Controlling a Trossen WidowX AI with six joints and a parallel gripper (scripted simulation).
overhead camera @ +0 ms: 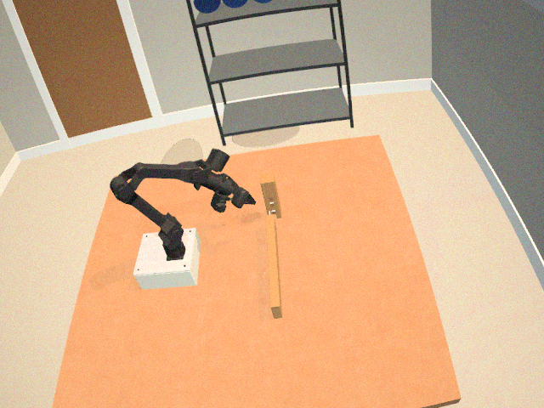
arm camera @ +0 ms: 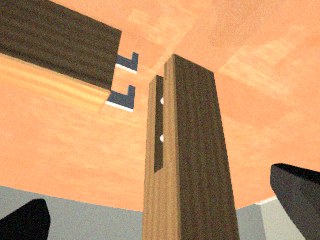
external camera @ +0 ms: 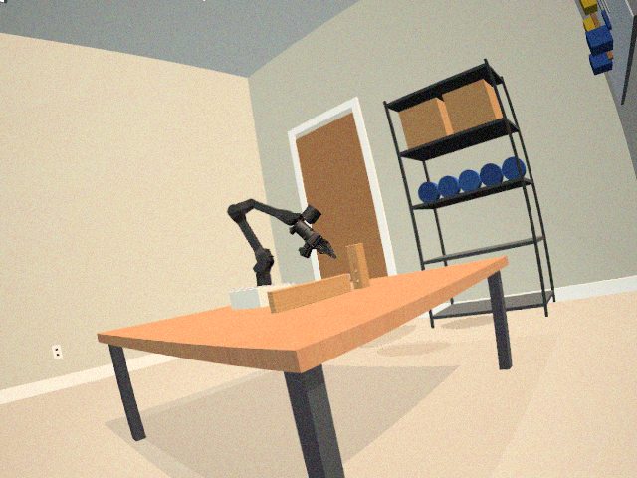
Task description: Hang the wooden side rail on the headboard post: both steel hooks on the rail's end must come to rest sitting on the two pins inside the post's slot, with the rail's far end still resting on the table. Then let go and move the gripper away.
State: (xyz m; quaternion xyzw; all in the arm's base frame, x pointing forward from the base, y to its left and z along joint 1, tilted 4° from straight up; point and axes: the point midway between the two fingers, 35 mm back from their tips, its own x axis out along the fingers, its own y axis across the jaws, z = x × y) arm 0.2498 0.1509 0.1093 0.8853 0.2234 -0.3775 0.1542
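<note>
The wooden headboard post lies 70 mm ahead of my gripper tip, 60 mm to the left of it and 60 mm below it.
</note>
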